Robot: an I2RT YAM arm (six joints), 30 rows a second.
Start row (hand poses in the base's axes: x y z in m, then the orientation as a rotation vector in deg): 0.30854 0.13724 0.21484 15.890 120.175 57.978
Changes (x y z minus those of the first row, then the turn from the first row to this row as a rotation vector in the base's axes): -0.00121 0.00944 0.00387 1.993 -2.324 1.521; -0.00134 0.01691 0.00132 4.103 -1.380 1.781; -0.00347 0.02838 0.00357 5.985 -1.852 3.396; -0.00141 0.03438 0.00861 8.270 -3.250 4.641; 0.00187 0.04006 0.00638 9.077 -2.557 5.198; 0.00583 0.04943 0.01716 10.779 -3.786 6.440; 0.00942 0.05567 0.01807 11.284 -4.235 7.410; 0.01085 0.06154 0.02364 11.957 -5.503 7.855; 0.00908 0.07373 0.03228 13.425 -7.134 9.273
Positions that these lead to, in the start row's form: 0.30733 0.14668 0.21871 14.034 117.662 60.847; 0.30720 0.15415 0.21616 15.338 117.592 63.315; 0.30507 0.16562 0.21841 14.347 116.743 66.221; 0.30713 0.17162 0.22345 13.413 114.690 69.222; 0.31041 0.17730 0.22122 13.619 115.058 70.472; 0.31437 0.18667 0.23200 12.487 113.395 72.841; 0.31796 0.19291 0.23291 11.480 112.980 73.881; 0.31939 0.19878 0.23848 10.652 111.581 74.674; 0.31762 0.21097 0.24712 9.006 109.652 76.783
